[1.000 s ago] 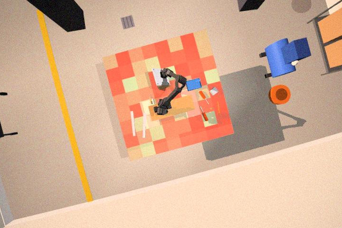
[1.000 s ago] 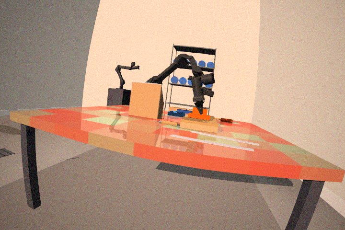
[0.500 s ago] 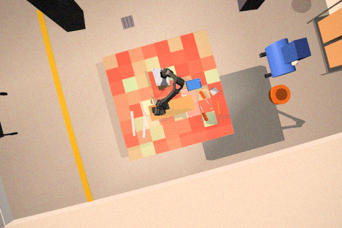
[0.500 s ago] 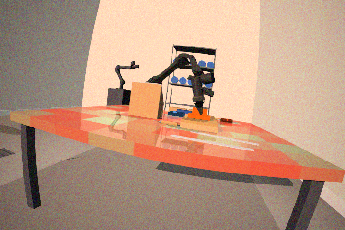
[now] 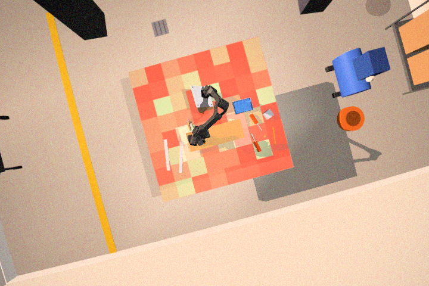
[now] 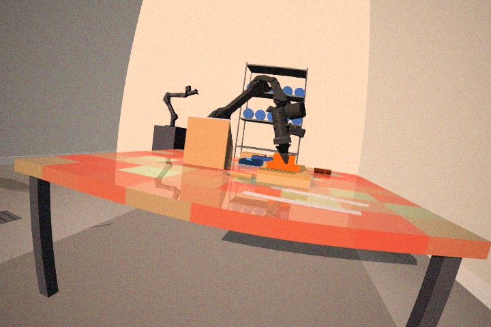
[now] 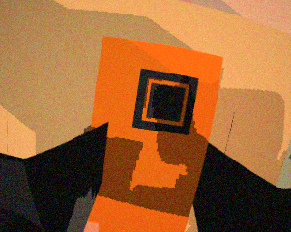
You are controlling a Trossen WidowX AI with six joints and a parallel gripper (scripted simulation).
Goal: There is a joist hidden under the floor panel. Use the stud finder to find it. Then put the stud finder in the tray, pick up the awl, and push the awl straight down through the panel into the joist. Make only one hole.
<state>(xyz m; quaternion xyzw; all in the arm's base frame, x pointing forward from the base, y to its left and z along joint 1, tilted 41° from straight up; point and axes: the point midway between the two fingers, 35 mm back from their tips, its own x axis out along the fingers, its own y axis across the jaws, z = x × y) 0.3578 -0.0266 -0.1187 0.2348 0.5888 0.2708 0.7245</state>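
Right now the blue tray is 440 mm to the left of my gripper tip, 250 mm behind it and 50 mm below it. Round my gripper tip: orange stud finder: 20 mm above, 10 mm ahead; grey block: 660 mm to the left, 140 mm behind, 50 mm below; awl: 170 mm behind, 100 mm to the right, 60 mm below.
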